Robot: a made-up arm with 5 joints. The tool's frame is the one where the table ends. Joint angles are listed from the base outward.
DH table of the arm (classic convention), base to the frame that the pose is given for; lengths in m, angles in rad. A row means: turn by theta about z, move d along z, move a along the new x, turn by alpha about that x. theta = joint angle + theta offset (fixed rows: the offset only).
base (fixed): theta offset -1.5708; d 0.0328; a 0; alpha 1.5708
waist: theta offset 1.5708; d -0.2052; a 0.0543; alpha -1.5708
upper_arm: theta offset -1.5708; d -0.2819; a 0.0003; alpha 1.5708
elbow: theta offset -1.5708; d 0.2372; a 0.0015; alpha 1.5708
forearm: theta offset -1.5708; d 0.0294; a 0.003; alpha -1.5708
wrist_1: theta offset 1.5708; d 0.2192; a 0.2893; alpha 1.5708
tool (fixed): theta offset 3.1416; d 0.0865; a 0; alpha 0
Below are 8 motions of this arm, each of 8 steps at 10 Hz.
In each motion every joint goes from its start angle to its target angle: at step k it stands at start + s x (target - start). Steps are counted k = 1, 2, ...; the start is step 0. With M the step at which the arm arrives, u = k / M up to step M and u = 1 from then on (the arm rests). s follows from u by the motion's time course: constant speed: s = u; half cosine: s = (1 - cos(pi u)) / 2; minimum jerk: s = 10 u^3 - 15 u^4 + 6 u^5.
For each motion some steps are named. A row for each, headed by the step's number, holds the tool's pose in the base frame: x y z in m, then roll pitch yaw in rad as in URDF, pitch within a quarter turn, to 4 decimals.
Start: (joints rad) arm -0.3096 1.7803 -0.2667 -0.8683 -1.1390
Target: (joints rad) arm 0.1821 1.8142 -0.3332 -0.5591 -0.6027
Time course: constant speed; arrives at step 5
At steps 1, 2, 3, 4, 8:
1: 0.3408 -0.2492 0.0673 2.5045 0.6499 -2.7086
2: 0.3420 -0.2843 0.1085 2.5550 0.6687 -2.7826
3: 0.3383 -0.3148 0.1552 2.6175 0.7008 -2.8459
4: 0.3295 -0.3392 0.2071 2.6920 0.7463 -2.8954
8: 0.3155 -0.3559 0.2634 2.7801 0.8043 -2.9272

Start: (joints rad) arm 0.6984 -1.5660 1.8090 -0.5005 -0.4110
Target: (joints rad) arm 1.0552 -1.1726 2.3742 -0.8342 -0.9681
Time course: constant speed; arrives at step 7
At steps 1, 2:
1: 0.1434 -0.0307 0.1206 0.8594 -0.1280 -1.1882
2: 0.1298 -0.0175 0.1651 0.7936 -0.0159 -1.1888

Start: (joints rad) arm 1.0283 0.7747 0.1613 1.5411 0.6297
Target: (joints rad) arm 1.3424 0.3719 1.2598 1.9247 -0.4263
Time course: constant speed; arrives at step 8
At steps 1, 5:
1: -0.2736 -0.1837 0.0969 0.4251 -0.4109 -0.9703
5: -0.2119 -0.2772 0.0640 0.5720 -0.6097 -0.7581

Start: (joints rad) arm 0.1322 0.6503 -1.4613 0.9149 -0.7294
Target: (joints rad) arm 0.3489 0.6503 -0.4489 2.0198 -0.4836
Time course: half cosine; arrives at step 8
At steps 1, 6, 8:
1: 0.2948 -0.5060 -0.2489 1.7336 0.1621 2.1816
6: -0.1536 -0.5807 -0.1069 2.2442 0.4418 1.0582
8: -0.2139 -0.5241 -0.0849 2.2330 0.4777 0.8099

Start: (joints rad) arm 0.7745 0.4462 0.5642 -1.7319 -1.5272
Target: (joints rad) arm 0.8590 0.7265 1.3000 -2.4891 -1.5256
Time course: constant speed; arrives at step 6
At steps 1, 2, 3, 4, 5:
1: 0.4151 -0.1878 -0.0395 -1.1903 -1.1490 -2.7071
2: 0.4081 -0.2549 -0.0607 -0.8055 -1.2277 3.0807
3: 0.3888 -0.3260 -0.0717 -0.3320 -1.2278 2.4883
4: 0.3565 -0.3971 -0.0718 0.0296 -1.1536 1.9982
5: 0.3112 -0.4640 -0.0609 0.2310 -1.0402 1.6570

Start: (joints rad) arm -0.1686 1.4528 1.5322 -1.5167 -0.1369
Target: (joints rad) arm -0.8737 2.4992 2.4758 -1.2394 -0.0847
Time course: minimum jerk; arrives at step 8
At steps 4, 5, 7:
4: 0.1383 -0.0242 -0.1016 2.9840 0.0082 -1.3859
5: 0.0920 -0.0245 -0.1224 2.9108 0.0310 -1.1772
7: 0.0374 -0.0344 -0.1373 2.9220 0.0858 -0.8792

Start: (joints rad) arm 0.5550 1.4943 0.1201 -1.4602 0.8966
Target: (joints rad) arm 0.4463 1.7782 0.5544 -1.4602 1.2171
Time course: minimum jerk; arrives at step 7
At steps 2, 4, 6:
2: 0.1573 -0.2292 0.5165 -0.4333 1.3226 1.0841
4: 0.1888 -0.2368 0.5145 0.0255 1.3580 1.4773
6: 0.2139 -0.2426 0.5105 0.4139 1.3523 1.8280

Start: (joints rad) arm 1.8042 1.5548 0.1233 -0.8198 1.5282
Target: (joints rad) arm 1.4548 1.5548 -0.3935 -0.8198 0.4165
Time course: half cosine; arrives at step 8
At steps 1, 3, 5, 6, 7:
1: -0.0633 0.3004 0.6069 -2.0989 0.7288 -0.4160
3: -0.0328 0.2733 0.6116 -2.0555 0.6975 -0.5879
5: 0.0343 0.2229 0.6141 -2.0561 0.7242 -0.8765
6: 0.0687 0.1963 0.6110 -2.0904 0.7523 -1.0166
7: 0.0929 0.1768 0.6068 -2.1277 0.7732 -1.1172

